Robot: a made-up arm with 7 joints.
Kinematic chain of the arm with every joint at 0, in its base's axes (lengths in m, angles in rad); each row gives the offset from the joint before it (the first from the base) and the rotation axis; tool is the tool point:
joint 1: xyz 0 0 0.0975 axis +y
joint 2: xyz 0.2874 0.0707 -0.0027 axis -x
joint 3: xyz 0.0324 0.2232 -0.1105 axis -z
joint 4: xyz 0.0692 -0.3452 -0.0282 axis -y
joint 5: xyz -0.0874 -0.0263 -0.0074 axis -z
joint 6: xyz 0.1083 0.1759 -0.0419 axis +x
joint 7: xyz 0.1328 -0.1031 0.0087 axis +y
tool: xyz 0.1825 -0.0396 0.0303
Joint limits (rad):
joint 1: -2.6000..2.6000
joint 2: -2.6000..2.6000
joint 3: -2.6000..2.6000
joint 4: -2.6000..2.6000
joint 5: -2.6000..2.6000
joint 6: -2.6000..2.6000
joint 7: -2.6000..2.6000
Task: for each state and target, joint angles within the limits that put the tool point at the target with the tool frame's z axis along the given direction. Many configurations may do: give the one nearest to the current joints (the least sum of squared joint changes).
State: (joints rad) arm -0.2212 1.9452 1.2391 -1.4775 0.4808 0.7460 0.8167
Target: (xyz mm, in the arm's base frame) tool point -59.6 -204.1 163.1 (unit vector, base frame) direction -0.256 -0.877 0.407
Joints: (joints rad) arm -0.1603 1.8339 0.4504 -1.8920 0.2143 0.2415 1.3363
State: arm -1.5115 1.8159 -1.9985 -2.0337 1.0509 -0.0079 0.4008
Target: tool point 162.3 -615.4 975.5 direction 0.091 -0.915 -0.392
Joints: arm -1.6906 2.3572 -2.3295 -1.9201 0.9403 -0.1607 0.3350
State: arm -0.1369 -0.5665 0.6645 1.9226 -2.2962 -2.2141 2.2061
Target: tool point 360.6 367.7 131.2 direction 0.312 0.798 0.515
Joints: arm -0.8508 -0.6884 0.5861 1.8403 -2.1232 -1.5859 1.6659
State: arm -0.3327 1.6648 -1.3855 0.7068 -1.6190 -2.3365 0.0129
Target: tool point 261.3 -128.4 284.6 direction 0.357 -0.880 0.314
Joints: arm -0.1061 1.1584 -1.3613 -0.1811 -1.7659 -2.6000 -0.4364
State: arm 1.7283 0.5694 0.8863 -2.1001 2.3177 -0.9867 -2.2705
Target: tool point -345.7 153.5 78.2 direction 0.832 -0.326 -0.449
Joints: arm 1.1829 0.0348 1.3083 -2.4673 1.5789 -1.4030 -2.4868
